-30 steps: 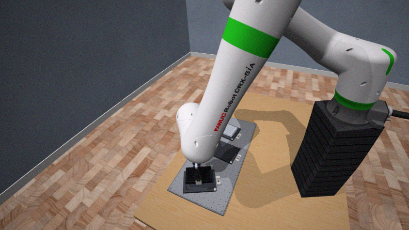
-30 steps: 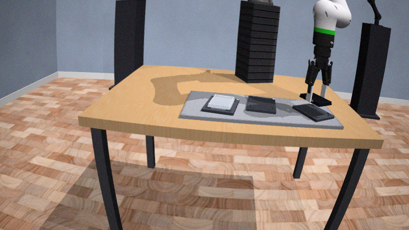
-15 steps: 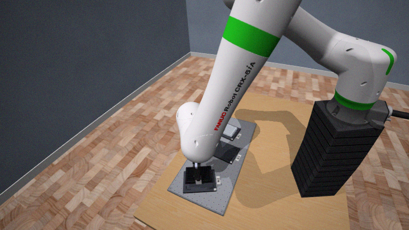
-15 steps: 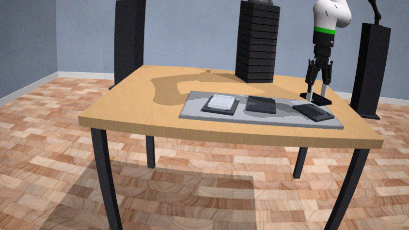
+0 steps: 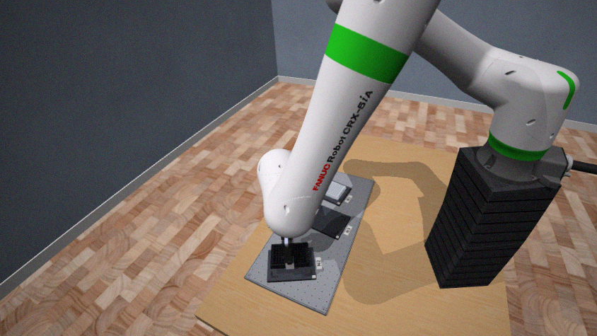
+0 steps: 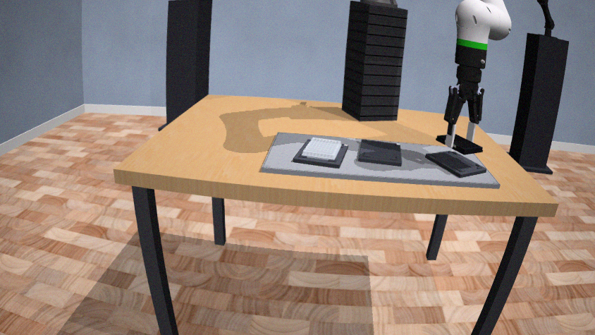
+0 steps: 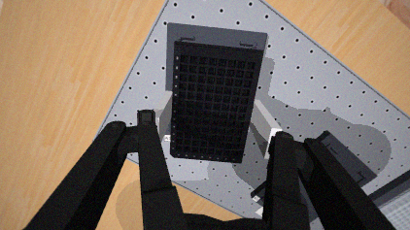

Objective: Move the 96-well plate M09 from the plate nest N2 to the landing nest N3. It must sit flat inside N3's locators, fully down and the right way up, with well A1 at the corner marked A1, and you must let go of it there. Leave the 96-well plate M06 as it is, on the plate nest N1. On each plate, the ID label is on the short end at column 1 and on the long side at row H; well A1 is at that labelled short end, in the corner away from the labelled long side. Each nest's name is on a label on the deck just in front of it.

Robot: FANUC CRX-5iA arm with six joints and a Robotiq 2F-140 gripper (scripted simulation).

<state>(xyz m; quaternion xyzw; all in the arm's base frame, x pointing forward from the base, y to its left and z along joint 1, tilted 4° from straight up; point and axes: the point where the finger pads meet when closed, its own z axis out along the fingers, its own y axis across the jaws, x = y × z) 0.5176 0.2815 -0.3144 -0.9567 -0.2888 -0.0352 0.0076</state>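
My gripper is now 2 cm above the black 96-well plate M09. The rest, counted from my hand: N2 label: 9 cm below, 8 cm behind, 5 cm to the right; plate nest N2: 8 cm below; landing nest N3: 23 cm to the right, 8 cm below, 2 cm behind.
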